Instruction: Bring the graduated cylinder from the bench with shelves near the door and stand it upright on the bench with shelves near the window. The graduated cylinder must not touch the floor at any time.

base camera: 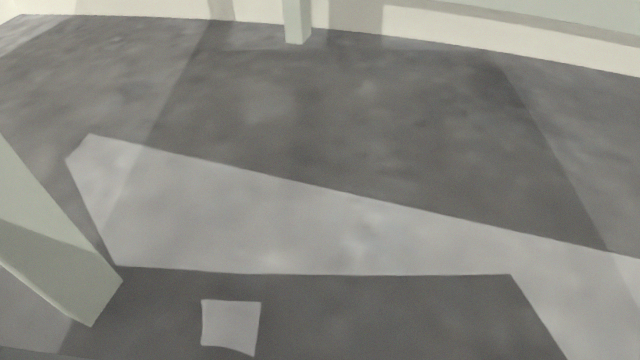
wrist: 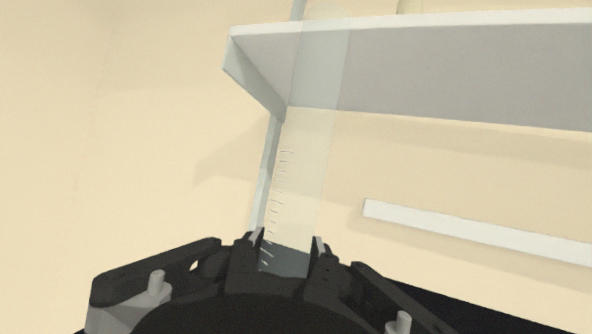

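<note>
The graduated cylinder is a clear, pale tube with white marks down its left side. In the wrist view it runs up from between the fingers, across the wall and in front of the shelf. My gripper is shut on its lower part, with one finger on each side. The cylinder's foot is hidden by the gripper, so its distance from the bench top does not show. A dark bench top shows at the lower right. The cylinder and the gripper do not show in the base camera view.
A grey shelf hangs on the wall beyond the cylinder, with a pale object on it. A white bar is on the wall below. In the base camera view, a pale green leg is close at left and another leg stands farther back.
</note>
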